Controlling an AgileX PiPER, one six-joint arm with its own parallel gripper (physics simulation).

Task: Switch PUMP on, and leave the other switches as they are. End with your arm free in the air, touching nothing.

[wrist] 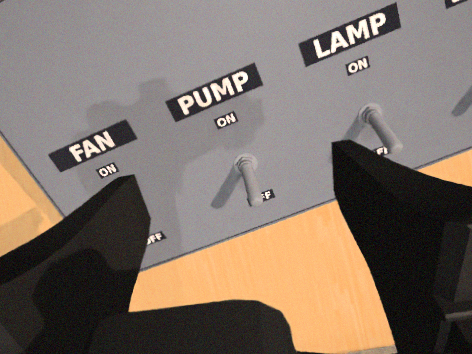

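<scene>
The PUMP switch lever (250, 182) tilts down toward its OFF label, which it partly covers. The PUMP label (214, 92) and its ON label (226, 120) are above it. My gripper (235, 182) is open, with one finger to the left and one to the right of the PUMP lever in the view, and nothing is held. The LAMP lever (383, 130) tilts down toward its OFF label, beyond the tip of the right finger. The FAN label (93, 145) is at the left; the FAN lever is hidden behind the left finger.
The grey panel (65, 55) carries the switches. Its lower edge runs slanting above the wooden table top (235, 265). Part of another label and a shadow show at the right edge of the view. The gripper's shadow falls on the panel around the FAN and PUMP labels.
</scene>
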